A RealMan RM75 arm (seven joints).
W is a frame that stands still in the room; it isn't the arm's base.
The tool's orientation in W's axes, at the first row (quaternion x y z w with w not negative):
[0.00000 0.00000 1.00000 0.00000]
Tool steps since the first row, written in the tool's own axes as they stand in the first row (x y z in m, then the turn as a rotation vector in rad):
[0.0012 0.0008 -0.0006 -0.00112 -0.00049 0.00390]
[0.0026 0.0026 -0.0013 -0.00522 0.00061 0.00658]
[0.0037 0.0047 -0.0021 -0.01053 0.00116 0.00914]
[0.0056 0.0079 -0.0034 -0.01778 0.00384 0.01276]
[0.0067 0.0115 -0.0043 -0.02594 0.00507 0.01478]
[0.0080 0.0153 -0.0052 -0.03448 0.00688 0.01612]
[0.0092 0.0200 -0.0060 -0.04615 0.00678 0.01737]
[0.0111 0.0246 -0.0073 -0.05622 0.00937 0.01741]
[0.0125 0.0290 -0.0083 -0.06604 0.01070 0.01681]
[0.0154 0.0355 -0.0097 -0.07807 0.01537 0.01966]
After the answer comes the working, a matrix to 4 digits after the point.
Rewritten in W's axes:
[-0.0012 -0.0008 -0.0006 0.00112 0.00049 0.00390]
[-0.0026 -0.0026 -0.0013 0.00522 -0.00061 0.00658]
[-0.0037 -0.0047 -0.0021 0.01053 -0.00116 0.00914]
[-0.0056 -0.0079 -0.0034 0.01778 -0.00384 0.01276]
[-0.0067 -0.0115 -0.0043 0.02594 -0.00507 0.01478]
[-0.0080 -0.0153 -0.0052 0.03448 -0.00688 0.01612]
[-0.0092 -0.0200 -0.0060 0.04615 -0.00678 0.01737]
[-0.0111 -0.0246 -0.0073 0.05622 -0.00937 0.01741]
[-0.0125 -0.0290 -0.0083 0.06604 -0.01070 0.01681]
[-0.0154 -0.0355 -0.0097 0.07807 -0.01537 0.01966]

The tool's axes in the first row as the columns of a matrix, in W's axes (rounded; the answer above uses it unrounded):
[-1.0000 0.0000 0.0000]
[0.0000 -1.0000 0.0000]
[0.0000 0.0000 1.0000]

